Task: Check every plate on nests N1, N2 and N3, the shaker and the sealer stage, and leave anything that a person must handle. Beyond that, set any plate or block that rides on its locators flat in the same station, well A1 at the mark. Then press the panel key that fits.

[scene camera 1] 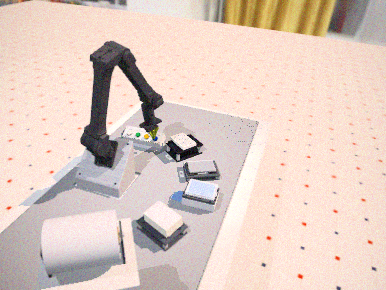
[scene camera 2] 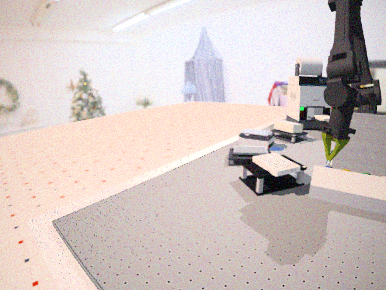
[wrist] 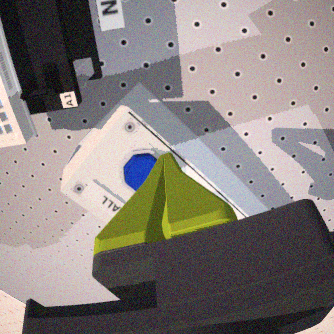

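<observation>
My gripper (scene camera 1: 155,135) (scene camera 2: 328,164) (wrist: 168,161) is shut and empty, its tips pointing down at the blue key (wrist: 137,171) of the key panel (scene camera 2: 350,186) (wrist: 95,162). The tips overlap the key's edge in the wrist view; contact cannot be told. The green key (scene camera 1: 138,134) and yellow key (scene camera 1: 146,136) show beside it. A white plate (scene camera 1: 184,140) (scene camera 2: 276,164) (wrist: 7,120) sits skewed on the black nest (scene camera 2: 262,186) (wrist: 47,45), its end jutting past the nest edge near the A1 mark (wrist: 68,99). A grey plate (scene camera 1: 201,166), a bluish plate (scene camera 1: 201,190) and a white block (scene camera 1: 164,217) sit on further stations.
A large machine with a white roll (scene camera 1: 82,242) (scene camera 2: 310,66) stands at the far end, a green light (scene camera 2: 301,108) on its front. The arm's grey base (scene camera 1: 107,172) stands beside the stations. An N label (wrist: 109,12) lies by the black nest.
</observation>
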